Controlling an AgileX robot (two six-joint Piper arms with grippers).
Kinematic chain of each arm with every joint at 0, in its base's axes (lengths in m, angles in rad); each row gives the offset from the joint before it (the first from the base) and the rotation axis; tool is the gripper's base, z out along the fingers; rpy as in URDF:
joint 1: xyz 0 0 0.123 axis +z
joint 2: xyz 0 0 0 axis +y
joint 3: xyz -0.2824 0 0.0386 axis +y
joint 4: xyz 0.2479 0 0.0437 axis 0.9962 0 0.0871
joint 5: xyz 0 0 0 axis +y
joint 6: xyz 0.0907 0 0.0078 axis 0.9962 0 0.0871
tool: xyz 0 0 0 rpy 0 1.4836 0
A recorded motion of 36 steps. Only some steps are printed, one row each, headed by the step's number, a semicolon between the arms.
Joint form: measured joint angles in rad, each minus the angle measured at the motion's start. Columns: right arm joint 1, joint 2, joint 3, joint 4, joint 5, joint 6; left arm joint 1, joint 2, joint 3, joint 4, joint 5, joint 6.
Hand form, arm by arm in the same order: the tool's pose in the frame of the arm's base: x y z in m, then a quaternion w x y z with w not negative. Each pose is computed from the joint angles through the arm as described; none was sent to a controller.
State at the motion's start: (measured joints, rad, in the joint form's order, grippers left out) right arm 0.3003 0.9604 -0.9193 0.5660 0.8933 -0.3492; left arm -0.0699 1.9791 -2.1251 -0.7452 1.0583 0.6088
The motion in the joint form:
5: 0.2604 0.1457 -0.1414 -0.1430 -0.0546 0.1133; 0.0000 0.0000 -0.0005 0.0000 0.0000 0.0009
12: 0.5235 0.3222 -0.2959 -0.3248 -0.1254 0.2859; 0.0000 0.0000 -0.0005 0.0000 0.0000 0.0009
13: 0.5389 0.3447 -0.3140 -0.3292 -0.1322 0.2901; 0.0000 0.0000 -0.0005 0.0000 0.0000 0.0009
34: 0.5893 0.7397 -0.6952 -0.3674 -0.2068 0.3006; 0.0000 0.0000 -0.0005 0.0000 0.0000 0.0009
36: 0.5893 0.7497 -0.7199 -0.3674 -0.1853 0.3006; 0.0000 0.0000 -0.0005 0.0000 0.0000 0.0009
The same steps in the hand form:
5: 0.1722 0.1410 0.3659 0.33216 -0.28571 0.86210 0.25460; 0.4384 -0.0847 0.3998 0.42332 0.24139 0.83458 -0.25693
12: 0.1748 0.2110 0.3714 0.32731 -0.34903 0.84158 0.25059; 0.4384 -0.0847 0.3998 0.42332 0.24139 0.83458 -0.25693
13: 0.1762 0.2184 0.3713 0.32681 -0.35383 0.83930 0.25213; 0.4384 -0.0847 0.3998 0.42332 0.24139 0.83458 -0.25693
34: 0.2404 0.3147 0.3639 0.35275 -0.36867 0.82107 0.25593; 0.4384 -0.0847 0.3998 0.42332 0.24139 0.83458 -0.25693
36: 0.2414 0.3164 0.3663 0.34965 -0.37078 0.82162 0.25537; 0.4384 -0.0847 0.3998 0.42332 0.24139 0.83458 -0.25693

